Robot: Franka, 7 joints.
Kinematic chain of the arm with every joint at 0, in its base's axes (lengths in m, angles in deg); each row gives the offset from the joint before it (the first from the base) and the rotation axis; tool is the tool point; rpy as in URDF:
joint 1: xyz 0 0 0.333 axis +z
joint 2: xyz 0 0 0 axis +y
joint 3: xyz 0 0 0.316 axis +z
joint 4: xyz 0.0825 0 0 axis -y
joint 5: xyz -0.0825 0 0.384 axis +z
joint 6: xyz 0 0 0 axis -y
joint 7: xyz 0.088 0 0 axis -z
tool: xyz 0 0 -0.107 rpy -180 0 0
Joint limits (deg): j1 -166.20..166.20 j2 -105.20..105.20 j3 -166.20..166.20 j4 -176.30..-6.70 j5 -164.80..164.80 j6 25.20..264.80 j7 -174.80..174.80
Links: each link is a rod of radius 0.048 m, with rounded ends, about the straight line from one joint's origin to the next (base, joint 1, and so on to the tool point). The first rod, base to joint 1, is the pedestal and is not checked.
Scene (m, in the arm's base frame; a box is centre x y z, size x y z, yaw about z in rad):
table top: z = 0
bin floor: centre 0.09 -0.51 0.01 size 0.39 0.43 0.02 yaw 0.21
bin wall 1: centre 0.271 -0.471 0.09 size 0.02 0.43 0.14 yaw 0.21
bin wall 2: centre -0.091 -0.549 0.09 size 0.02 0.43 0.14 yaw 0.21
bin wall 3: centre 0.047 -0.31 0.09 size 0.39 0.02 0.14 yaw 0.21
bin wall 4: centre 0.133 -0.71 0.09 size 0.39 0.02 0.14 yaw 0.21
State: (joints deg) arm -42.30 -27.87 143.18 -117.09 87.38 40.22 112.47
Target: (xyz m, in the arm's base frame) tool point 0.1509 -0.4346 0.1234
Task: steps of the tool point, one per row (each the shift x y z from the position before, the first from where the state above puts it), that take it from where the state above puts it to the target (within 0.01 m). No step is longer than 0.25 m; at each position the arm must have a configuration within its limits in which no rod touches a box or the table.
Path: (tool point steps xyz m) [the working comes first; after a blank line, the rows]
Joints at the target: -166.20 -94.11 102.26 -132.90 93.67 91.77 112.47
Straight joint move there: touches bin wall 1.

1: 0.1862 0.0711 -0.0218
2: 0.2085 -0.0086 -0.0125
3: 0.1937 -0.0950 -0.0014
4: 0.1403 -0.1700 0.0103
5: 0.0346 -0.1774 -0.0455
6: -0.0281 -0.1781 -0.0195
7: -0.0823 -0.1520 0.0047
8: -0.1173 -0.1074 0.0250
9: -0.1293 -0.0563 0.0393
10: 0.0021 -0.0088 -0.0888
11: -0.0021 0.0088 -0.0925

